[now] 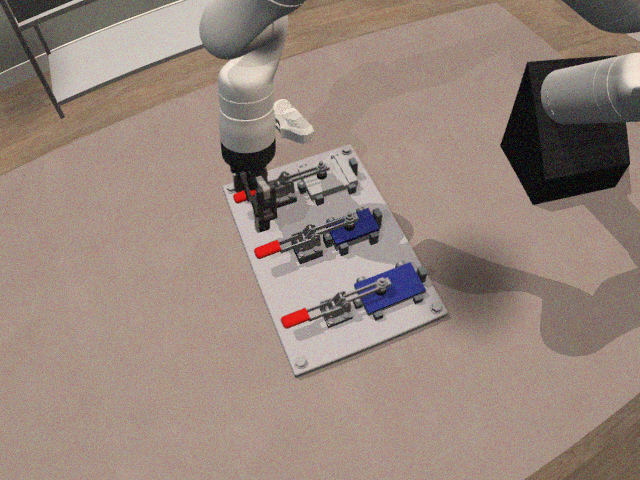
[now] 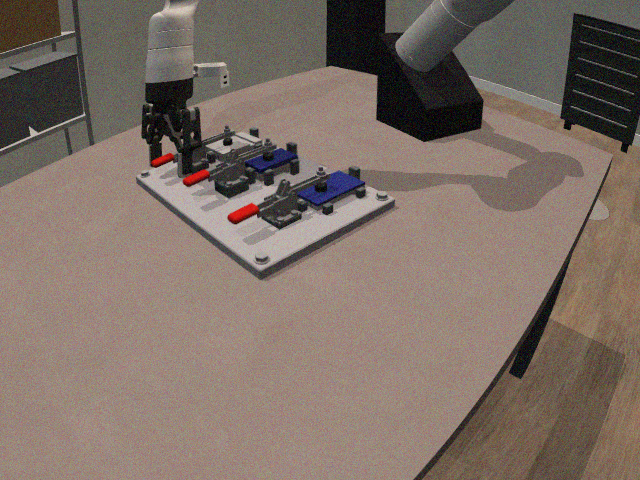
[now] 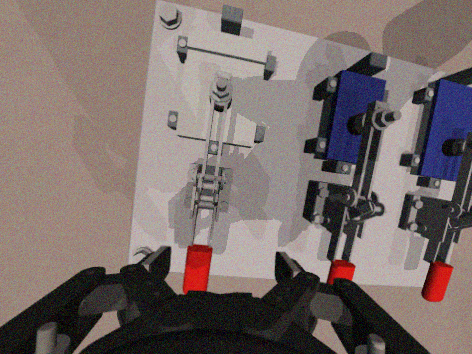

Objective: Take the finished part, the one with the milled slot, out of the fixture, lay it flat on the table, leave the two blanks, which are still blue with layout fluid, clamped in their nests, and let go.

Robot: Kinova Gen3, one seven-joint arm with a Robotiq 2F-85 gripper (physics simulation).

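Places are measured from the arm's base along level axes (x ahead, y left, z up), in centimetres.
Pixels of known places: gripper, fingertip midpoint: (image 1: pixel 251 209) (image 2: pixel 169 171) (image 3: pixel 223 260); arm's base, link origin: (image 1: pixel 563 97) (image 2: pixel 414 54).
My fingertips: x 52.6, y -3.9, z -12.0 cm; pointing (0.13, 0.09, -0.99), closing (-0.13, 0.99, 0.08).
Observation:
For each thing: its top centre in the pictures, then the offset to it from my fingertips. "*": a spot on its surface instead.
- pale finished part with the milled slot, top centre: (image 3: pixel 222 88) (image 1: pixel 327 174) (image 2: pixel 232 142) dx -13.4, dy -2.6, dz -0.2 cm
- far nest, surface spot: (image 2: pixel 343 183) (image 1: pixel 405 286) (image 3: pixel 462 112) * dx -17.0, dy +20.0, dz -0.7 cm
- middle clamp's red handle, surface spot: (image 3: pixel 342 271) (image 2: pixel 202 170) (image 1: pixel 275 242) * dx -1.7, dy +8.6, dz +2.3 cm
- end clamp's red handle, top centre: (image 2: pixel 259 191) (image 1: pixel 312 305) dx -3.4, dy +19.9, dz +2.8 cm
The pale finished part with the milled slot (image 1: pixel 337 184) (image 2: pixel 240 139) (image 3: pixel 194 107) lies in the end nest of the fixture plate (image 1: pixel 351 338) (image 2: pixel 222 227) (image 3: pixel 260 250). A toggle clamp's arm reaches over it, with its spindle on the part. That clamp's red handle (image 1: pixel 240 196) (image 2: pixel 162 160) (image 3: pixel 198 267) lies low, towards the plate's edge. My gripper (image 1: pixel 250 206) (image 2: pixel 170 162) (image 3: pixel 223 260) is open, pointing down, its fingers low on either side of that handle, not closed on it. Blue blanks sit clamped in the middle nest (image 1: pixel 368 222) (image 2: pixel 281 157) (image 3: pixel 345 110) and far nest (image 1: pixel 405 279) (image 2: pixel 343 183) (image 3: pixel 440 120).
The middle clamp's red handle (image 1: pixel 267 249) (image 2: pixel 196 177) (image 3: pixel 342 271) lies beside my gripper's nearer finger. The other end clamp's red handle (image 1: pixel 295 318) (image 2: pixel 242 213) (image 3: pixel 437 281) is farther along. Stop posts and bolt heads stand up from the plate. The black robot pedestal (image 1: pixel 578 139) (image 2: pixel 434 103) stands beyond the fixture.

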